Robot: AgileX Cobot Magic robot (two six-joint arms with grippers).
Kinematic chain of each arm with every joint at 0, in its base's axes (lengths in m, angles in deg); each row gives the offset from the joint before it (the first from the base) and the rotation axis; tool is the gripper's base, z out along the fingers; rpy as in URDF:
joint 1: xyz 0 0 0.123 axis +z
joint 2: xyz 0 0 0 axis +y
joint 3: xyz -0.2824 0 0.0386 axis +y
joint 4: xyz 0.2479 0 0.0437 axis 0.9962 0 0.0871
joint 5: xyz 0 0 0 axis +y
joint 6: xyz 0.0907 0 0.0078 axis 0.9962 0 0.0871
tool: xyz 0 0 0 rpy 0 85 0
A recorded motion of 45 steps. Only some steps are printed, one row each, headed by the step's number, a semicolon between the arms.
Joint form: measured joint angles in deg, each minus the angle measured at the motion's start. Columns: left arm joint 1, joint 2, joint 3, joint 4, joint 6, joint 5; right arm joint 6, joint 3, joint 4, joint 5, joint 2, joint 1.
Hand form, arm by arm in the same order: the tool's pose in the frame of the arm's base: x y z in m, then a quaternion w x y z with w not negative. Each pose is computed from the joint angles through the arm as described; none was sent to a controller.
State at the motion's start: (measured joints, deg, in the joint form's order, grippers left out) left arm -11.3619 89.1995 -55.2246 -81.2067 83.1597 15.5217; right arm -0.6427 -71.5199 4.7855 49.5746 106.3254 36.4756
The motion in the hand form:
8: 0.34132 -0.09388 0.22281 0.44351 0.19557 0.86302 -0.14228; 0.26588 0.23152 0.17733 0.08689 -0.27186 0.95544 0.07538
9: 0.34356 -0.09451 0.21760 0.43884 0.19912 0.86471 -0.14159; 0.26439 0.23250 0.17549 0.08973 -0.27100 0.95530 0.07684
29: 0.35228 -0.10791 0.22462 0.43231 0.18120 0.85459 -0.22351; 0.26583 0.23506 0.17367 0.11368 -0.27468 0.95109 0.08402
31: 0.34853 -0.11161 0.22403 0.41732 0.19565 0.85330 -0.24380; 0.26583 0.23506 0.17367 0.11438 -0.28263 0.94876 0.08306
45: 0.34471 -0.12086 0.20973 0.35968 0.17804 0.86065 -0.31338; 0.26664 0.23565 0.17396 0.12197 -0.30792 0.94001 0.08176
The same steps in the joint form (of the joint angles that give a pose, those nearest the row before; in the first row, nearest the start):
8: 0.00 6.10 0.03 -5.55 9.60 0.23; 5.46 4.68 0.64 -5.45 -1.16 3.60
9: 0.00 7.11 -0.12 -6.26 10.79 0.34; 5.79 5.20 0.65 -6.35 -1.16 3.89
29: 0.00 9.19 -3.59 -7.77 5.96 7.97; 5.50 5.95 0.43 -9.98 -1.16 4.16
31: 0.00 9.19 -3.59 -4.84 3.36 11.07; 4.54 5.95 0.43 -9.98 -1.16 4.16
45: 0.00 11.70 -3.59 -3.09 -3.74 18.34; 1.41 5.95 0.43 -10.64 -1.16 4.15

